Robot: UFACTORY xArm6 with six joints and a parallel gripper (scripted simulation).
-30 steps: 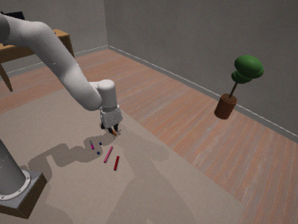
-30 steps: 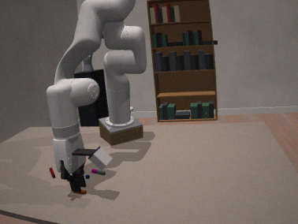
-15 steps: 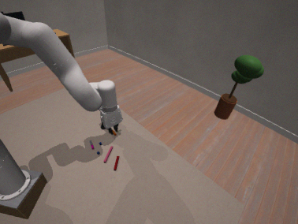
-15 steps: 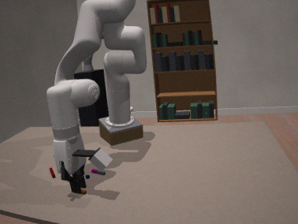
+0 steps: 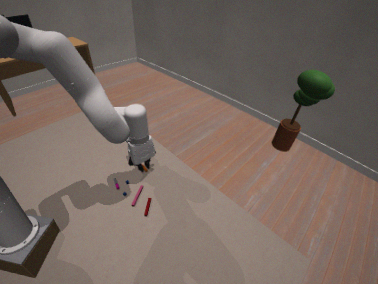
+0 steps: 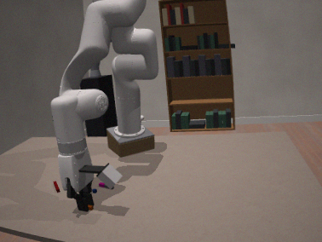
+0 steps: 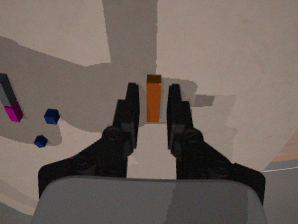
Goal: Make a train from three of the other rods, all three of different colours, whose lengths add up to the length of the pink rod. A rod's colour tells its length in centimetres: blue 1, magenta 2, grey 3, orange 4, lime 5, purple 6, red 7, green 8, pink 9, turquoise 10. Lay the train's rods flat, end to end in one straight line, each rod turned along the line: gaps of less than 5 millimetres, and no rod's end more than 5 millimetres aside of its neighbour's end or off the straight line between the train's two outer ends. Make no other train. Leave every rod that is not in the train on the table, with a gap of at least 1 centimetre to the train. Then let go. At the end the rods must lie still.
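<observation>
Now: hand 20 mm above the orange rod. Round my hand: grey rod: 130 mm behind, 10 mm to the right, 20 mm below; pink rod: 80 mm behind, 120 mm to the right, 20 mm below; magenta rod: 130 mm behind, 40 mm to the right, 20 mm below.
</observation>
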